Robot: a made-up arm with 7 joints.
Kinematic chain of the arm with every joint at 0, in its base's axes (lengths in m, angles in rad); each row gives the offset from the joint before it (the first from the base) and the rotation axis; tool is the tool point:
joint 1: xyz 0 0 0.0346 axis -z
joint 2: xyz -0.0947 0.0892 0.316 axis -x
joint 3: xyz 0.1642 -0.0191 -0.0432 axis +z
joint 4: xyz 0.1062 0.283 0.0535 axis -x
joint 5: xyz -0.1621 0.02 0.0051 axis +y
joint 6: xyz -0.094 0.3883 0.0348 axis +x
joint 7: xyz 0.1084 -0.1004 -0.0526 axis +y
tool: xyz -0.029 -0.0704 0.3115
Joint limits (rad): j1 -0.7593..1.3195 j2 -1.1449..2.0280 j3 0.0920..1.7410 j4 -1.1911..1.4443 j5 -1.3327..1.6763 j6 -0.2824..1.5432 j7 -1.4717..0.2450
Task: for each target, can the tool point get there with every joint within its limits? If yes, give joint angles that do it. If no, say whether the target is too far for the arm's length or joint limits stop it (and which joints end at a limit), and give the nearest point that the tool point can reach.
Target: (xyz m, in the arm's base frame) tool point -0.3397 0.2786 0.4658
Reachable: yes | joints 0.3276 -0.6458 1.1785 0.6786 1.4416 0.9235 -0.5034
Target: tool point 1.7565 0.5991 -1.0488
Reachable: no: too far | nearest point 0.6895 0.2352 -0.1558 | short by 1.438 m
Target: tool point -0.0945 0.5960 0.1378
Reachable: yes | joints 0.8013 0.0713 0.7703 -0.1857 -0.8259 0.7031 -1.2947
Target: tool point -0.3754 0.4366 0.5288
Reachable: yes | joints -0.2008 0.0106 0.2809 0.1569 0.0203 0.2141 -0.5191
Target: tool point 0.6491 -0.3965 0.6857
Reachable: no: joint limits stop it (at a limit: joint 1, joint 3, joint 6, joint 7) | nearest point 0.5597 -0.1753 0.6617 | short by 0.240 m
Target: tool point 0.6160 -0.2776 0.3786
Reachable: no: joint limits stop it (at a limit: joint 1, joint 3, joint 4, joint 6, joint 7) | nearest point 0.5864 -0.1780 0.3783 | short by 0.104 m
